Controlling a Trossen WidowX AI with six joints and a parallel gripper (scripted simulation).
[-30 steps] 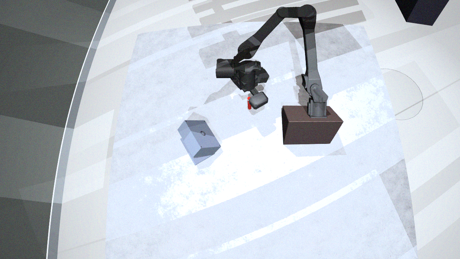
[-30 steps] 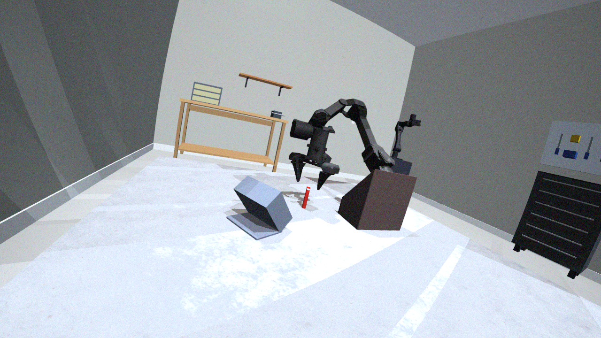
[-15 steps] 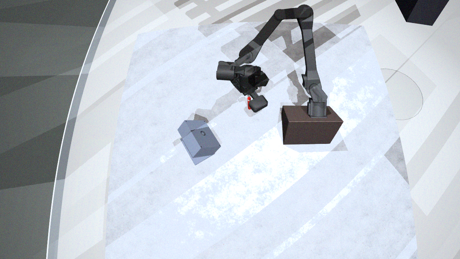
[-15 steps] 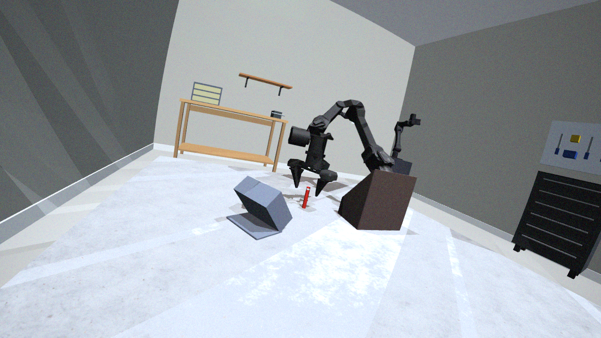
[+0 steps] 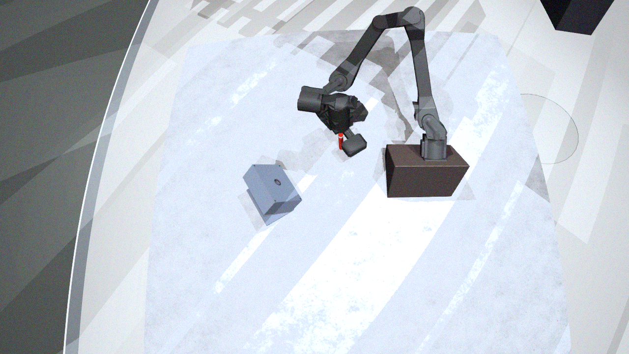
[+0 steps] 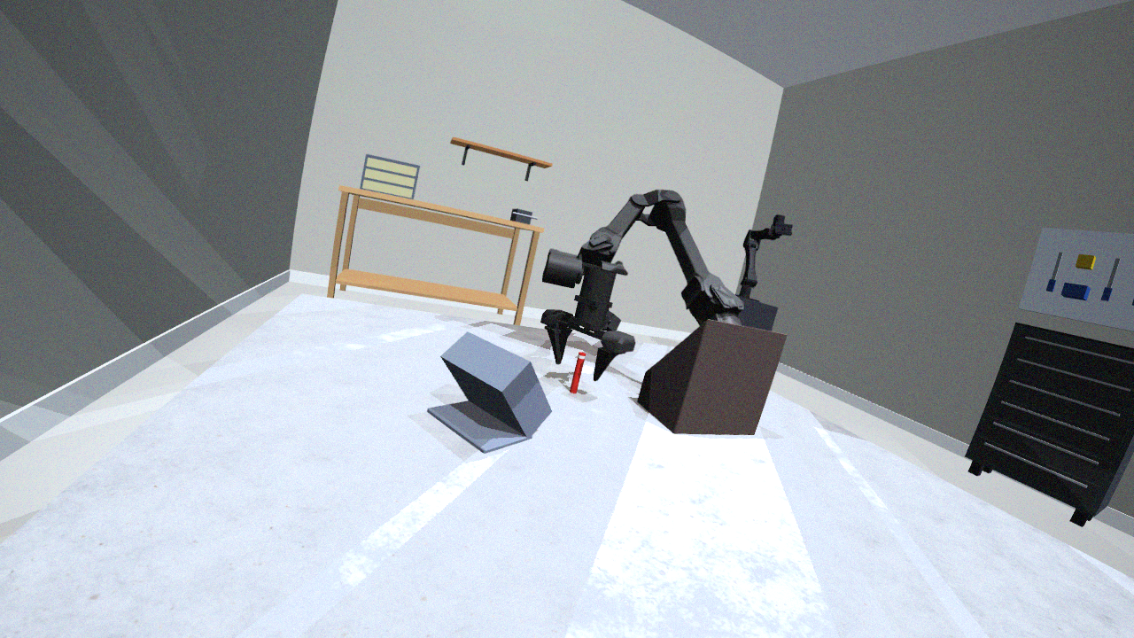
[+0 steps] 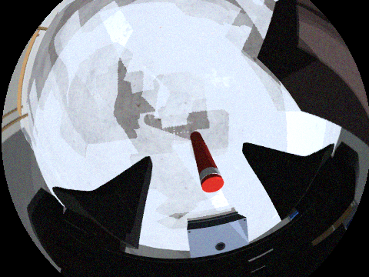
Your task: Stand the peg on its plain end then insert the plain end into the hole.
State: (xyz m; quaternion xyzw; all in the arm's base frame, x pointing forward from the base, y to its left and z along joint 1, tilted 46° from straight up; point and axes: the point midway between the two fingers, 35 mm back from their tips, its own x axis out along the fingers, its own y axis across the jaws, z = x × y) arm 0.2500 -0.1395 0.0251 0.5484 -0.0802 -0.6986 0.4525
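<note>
Right now the sloped panel is 19 cm ahead of my gripper tip, 16 cm to the left of it and 2 cm above it. From my gripper tip the other things lie so: red peg (2 cm above).
</note>
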